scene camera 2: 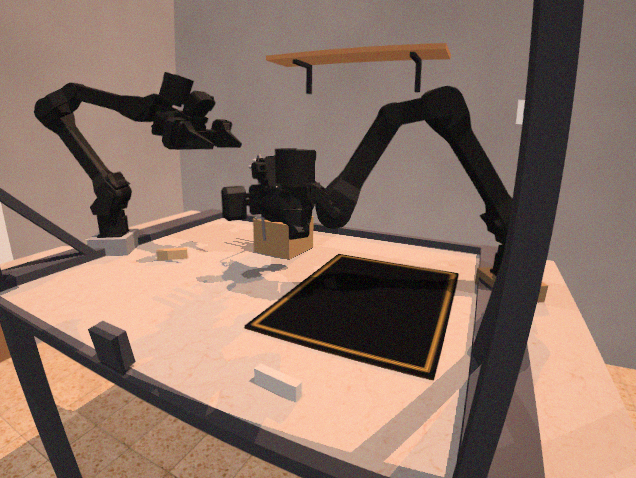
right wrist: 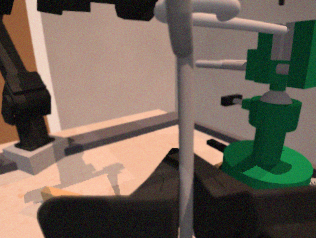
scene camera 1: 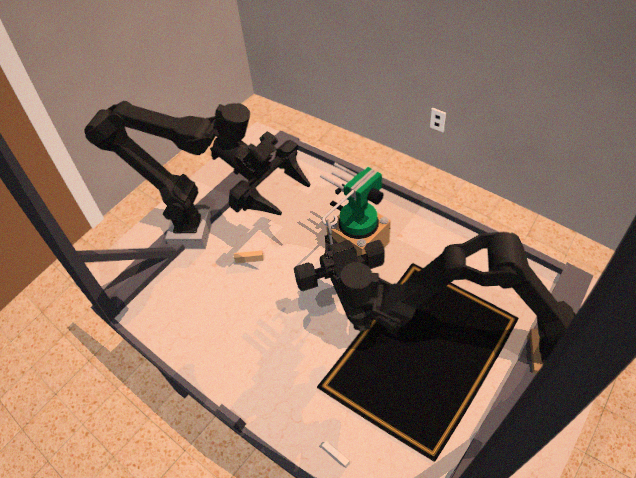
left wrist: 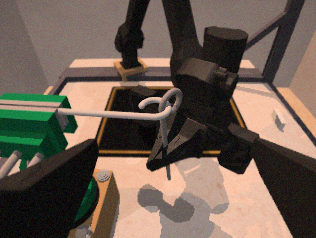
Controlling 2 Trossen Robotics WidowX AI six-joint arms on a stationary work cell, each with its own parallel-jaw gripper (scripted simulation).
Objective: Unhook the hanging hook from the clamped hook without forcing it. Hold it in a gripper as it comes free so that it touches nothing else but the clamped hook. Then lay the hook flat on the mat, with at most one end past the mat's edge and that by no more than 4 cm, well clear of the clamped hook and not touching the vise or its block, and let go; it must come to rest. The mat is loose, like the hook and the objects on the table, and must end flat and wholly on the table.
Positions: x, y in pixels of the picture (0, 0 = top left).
my right gripper: scene camera 2 255, 193; right wrist; scene camera 1 326, 236; left wrist
mat: scene camera 2; scene camera 1 416, 382; left wrist; not seen in the right wrist view (out of frame)
same spot on mat: (left wrist: 116, 137) = (scene camera 2: 352, 264)
same spot on my right gripper: (right wrist: 164, 180) = (left wrist: 175, 141)
